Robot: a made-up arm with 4 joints. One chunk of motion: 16 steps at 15 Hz.
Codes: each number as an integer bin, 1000 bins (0 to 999) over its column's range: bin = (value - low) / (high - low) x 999, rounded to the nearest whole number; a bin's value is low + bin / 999 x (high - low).
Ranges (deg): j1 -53..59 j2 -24..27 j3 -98..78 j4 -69..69
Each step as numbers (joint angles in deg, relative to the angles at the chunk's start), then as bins.
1 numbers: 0.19 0.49 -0.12 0.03
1 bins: 474 480 556 500
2 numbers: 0.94 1.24 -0.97 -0.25
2 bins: 481 494 551 498
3 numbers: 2.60 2.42 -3.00 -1.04
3 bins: 496 518 539 492
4 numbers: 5.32 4.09 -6.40 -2.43
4 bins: 520 550 520 482
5 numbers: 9.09 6.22 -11.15 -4.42
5 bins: 554 592 493 468
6 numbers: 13.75 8.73 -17.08 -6.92
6 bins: 595 641 459 449
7 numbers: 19.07 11.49 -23.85 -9.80
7 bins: 643 695 421 429
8 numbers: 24.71 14.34 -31.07 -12.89
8 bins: 693 751 380 406
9 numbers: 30.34 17.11 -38.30 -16.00
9 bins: 743 805 339 384
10 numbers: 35.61 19.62 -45.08 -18.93
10 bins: 790 854 300 362
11 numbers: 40.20 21.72 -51.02 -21.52
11 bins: 831 896 267 344
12 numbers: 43.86 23.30 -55.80 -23.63
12 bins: 864 927 240 328
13 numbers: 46.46 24.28 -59.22 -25.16
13 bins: 887 946 220 317
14 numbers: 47.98 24.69 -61.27 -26.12
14 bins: 901 954 208 310
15 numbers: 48.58 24.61 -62.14 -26.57
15 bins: 906 952 204 307
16 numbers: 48.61 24.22 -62.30 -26.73
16 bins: 906 945 203 306
